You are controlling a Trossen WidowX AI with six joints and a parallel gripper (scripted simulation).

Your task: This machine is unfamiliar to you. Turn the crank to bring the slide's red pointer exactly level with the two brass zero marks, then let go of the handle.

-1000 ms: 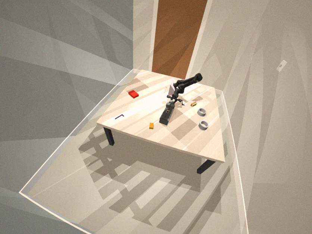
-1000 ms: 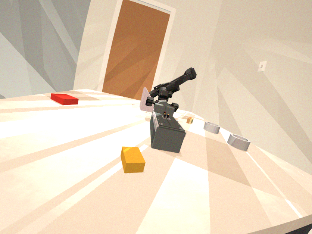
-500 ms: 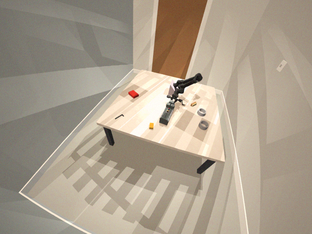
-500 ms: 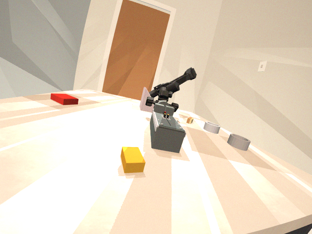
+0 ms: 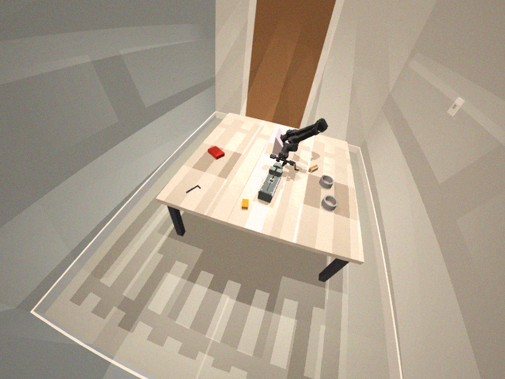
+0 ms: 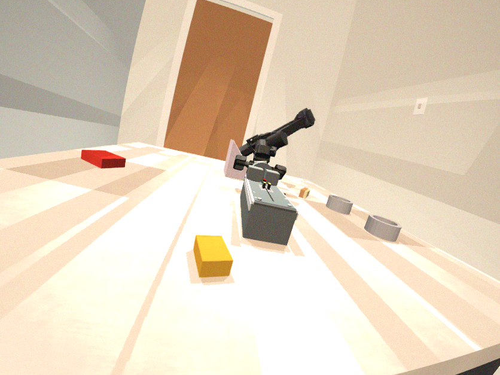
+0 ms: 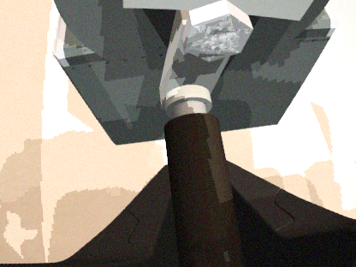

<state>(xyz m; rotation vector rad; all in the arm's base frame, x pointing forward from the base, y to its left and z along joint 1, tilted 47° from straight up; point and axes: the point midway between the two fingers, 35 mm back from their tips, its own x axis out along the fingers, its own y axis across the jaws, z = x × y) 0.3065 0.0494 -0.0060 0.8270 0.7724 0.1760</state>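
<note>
Now: gripper tip 2 cm below the dark brown crank handle and 2 cm past it. From my gripper tip the other things lie so: red pointer (12 cm ahead, 5 cm above, 2 cm to the right); yellow block (36 cm ahead, 15 cm to the right, 2 cm below); tan block (28 cm to the left, 15 cm behind, 2 cm below).
</note>
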